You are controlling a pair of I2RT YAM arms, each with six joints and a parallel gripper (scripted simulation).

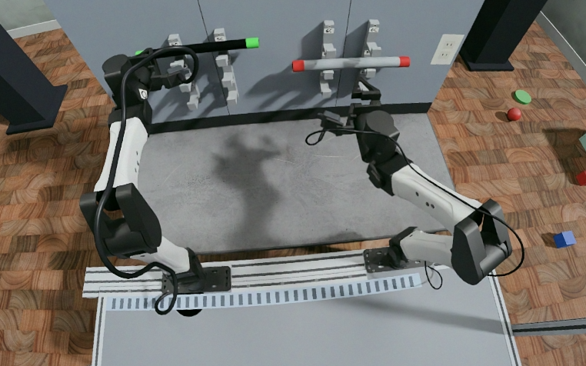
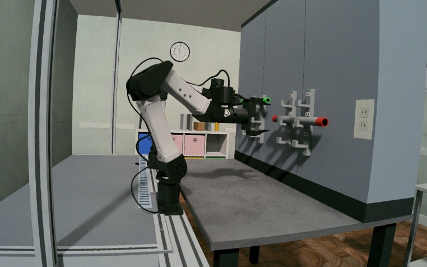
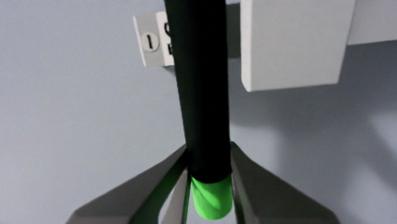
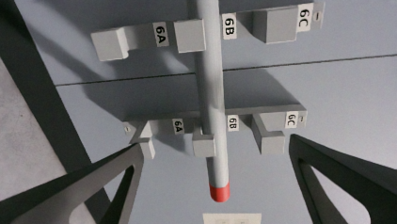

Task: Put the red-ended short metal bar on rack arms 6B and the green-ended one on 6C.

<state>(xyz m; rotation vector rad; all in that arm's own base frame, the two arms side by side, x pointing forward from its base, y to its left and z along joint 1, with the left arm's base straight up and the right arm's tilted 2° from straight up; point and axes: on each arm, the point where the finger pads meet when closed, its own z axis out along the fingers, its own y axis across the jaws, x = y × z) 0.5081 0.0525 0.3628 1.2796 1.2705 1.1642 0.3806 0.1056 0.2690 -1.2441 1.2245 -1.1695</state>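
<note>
The green-ended bar lies 120 mm to the right of my left hand. From my left hand the other things lie so: red-ended bar 20 mm behind, 540 mm to the right, 90 mm below; then blue-grey wall 140 mm ahead, 340 mm to the right, 80 mm above; then rack strip 20 mm behind, 470 mm to the right, 90 mm below.
My right hand is 12 cm short of the red-ended bar and 2 cm to the left of it. Round my right hand: blue-grey wall 27 cm ahead, 18 cm to the left, 16 cm above; then outlet plate 32 cm to the right, 15 cm ahead, 1 cm above; then rack strip 12 cm ahead, 6 cm to the left, 1 cm below.
</note>
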